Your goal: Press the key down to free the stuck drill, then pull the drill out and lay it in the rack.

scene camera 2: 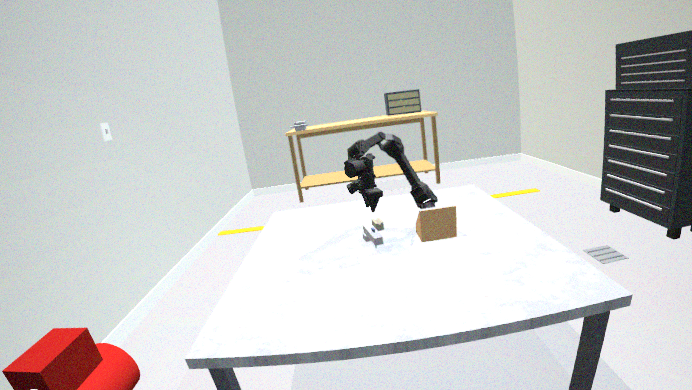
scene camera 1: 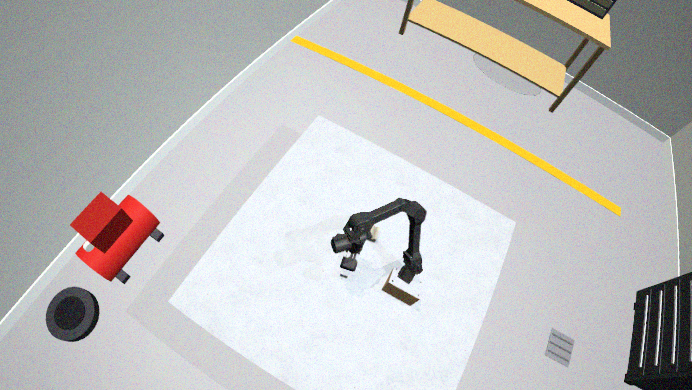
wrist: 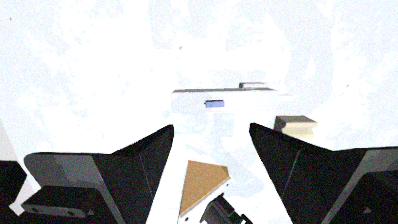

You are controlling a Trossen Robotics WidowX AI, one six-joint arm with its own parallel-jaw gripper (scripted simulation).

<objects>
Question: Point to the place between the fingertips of my gripper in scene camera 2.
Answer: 370,209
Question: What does my gripper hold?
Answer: Nothing.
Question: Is my gripper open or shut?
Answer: Open.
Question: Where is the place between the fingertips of my gripper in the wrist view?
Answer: At 211,127
</objects>
